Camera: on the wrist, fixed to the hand. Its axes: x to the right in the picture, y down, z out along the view.
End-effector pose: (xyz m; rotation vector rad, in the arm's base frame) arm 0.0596 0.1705 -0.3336 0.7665 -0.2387 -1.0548
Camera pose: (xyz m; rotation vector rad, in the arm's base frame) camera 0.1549 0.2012 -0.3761 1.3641 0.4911 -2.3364
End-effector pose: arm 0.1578 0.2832 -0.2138 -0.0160 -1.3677 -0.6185
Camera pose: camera 0.2644 0.2763 -0.1938 1.3788 -1.0479 -1.5529
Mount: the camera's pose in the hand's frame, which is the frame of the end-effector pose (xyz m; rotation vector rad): 0.0285 0.0458 -0.0944 0.3016 0.2245 -1.5012
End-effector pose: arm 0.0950 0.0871 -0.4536 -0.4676 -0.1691 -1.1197
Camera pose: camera 0.1389 0.0379 -0.5401 0.1661 -0.5240 -2.5425
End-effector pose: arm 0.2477 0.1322 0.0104 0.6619 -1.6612 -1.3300
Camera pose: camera 0.3223 0.0761 0.0662 -2.3588 1.0140 1.7532
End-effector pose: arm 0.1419 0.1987 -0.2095 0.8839 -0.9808 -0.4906
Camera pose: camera 0.2370 0.2437 -0.1823 1.8438 -0.0013 -1.4674
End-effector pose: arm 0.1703 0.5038 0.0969 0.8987 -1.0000 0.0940
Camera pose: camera 0.2306 0.5897 0.1253 1.6687 0.0843 -0.9199
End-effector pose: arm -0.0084 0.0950 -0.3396 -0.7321 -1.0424 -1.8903
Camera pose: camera 0.0091 -0.0121 -0.3454 -0.5992 1.6132 2.3103
